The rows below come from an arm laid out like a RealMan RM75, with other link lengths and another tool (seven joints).
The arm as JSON. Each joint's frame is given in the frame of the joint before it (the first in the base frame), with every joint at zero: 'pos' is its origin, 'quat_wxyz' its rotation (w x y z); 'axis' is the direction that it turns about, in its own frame. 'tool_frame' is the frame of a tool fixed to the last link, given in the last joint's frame.
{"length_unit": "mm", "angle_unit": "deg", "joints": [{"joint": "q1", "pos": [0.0, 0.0, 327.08], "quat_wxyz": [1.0, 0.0, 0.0, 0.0], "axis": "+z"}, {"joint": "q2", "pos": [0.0, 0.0, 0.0], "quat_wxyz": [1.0, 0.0, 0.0, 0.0], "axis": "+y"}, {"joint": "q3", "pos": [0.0, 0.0, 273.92], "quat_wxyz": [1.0, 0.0, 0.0, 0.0], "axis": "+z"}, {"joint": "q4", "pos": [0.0, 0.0, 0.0], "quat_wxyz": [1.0, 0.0, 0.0, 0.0], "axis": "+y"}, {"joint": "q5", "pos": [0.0, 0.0, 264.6], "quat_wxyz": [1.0, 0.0, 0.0, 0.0], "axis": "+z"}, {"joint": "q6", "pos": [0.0, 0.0, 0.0], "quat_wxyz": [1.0, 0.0, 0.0, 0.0], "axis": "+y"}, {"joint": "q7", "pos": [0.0, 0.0, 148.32], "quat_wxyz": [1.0, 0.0, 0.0, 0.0], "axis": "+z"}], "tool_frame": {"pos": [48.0, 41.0, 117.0], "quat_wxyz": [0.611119, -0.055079, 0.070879, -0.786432]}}
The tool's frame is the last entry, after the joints.
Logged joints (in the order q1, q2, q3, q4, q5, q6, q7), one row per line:
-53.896, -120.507, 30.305, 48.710, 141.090, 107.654, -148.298
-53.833, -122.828, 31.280, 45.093, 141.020, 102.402, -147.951
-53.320, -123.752, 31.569, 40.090, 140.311, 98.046, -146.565
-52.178, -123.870, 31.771, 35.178, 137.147, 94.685, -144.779
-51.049, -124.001, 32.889, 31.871, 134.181, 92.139, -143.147
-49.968, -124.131, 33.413, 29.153, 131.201, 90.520, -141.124
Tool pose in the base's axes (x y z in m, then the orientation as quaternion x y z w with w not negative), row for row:
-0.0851, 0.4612, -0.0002, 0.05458, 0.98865, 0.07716, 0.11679
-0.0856, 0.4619, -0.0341, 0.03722, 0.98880, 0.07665, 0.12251
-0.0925, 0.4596, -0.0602, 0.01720, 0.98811, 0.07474, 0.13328
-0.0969, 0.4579, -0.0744, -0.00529, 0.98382, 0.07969, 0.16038
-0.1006, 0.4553, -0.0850, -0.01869, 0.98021, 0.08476, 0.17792
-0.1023, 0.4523, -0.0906, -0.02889, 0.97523, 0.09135, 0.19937
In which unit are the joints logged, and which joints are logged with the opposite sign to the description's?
The joints are logged in degrees. Opposite sign: none.
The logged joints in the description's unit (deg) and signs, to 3 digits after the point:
-53.896, -120.507, 30.305, 48.710, 141.090, 107.654, -148.298
-53.833, -122.828, 31.280, 45.093, 141.020, 102.402, -147.951
-53.320, -123.752, 31.569, 40.090, 140.311, 98.046, -146.565
-52.178, -123.870, 31.771, 35.178, 137.147, 94.685, -144.779
-51.049, -124.001, 32.889, 31.871, 134.181, 92.139, -143.147
-49.968, -124.131, 33.413, 29.153, 131.201, 90.520, -141.124

